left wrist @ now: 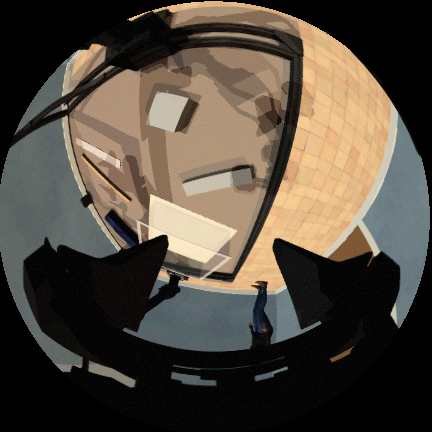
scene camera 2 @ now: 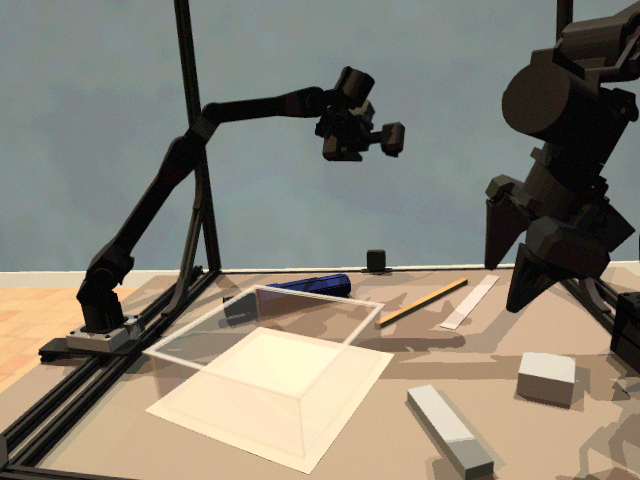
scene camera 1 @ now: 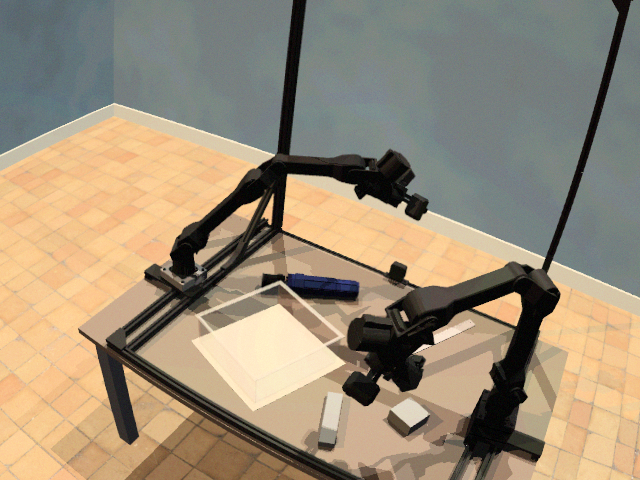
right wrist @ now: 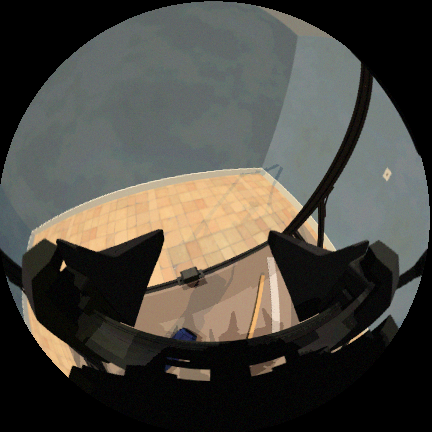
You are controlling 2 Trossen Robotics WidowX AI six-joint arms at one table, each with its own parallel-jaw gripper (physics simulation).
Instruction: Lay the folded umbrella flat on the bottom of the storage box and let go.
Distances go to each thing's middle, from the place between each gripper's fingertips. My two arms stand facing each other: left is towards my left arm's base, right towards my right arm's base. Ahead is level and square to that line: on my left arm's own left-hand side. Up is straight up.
I see the yellow stick [scene camera 2: 413,307] 29 cm below my right hand, 16 cm ahead of it and 10 cm to the left of it. Also, from my right hand: clear storage box [scene camera 2: 276,367] 46 cm ahead, 24 cm below, 15 cm to the right.
Right now my left hand is 300 mm to the left of the clear storage box, 160 mm above it and 120 mm past it. The rest, counted from my left hand: yellow stick 420 mm behind, 200 mm below, 50 mm to the right.
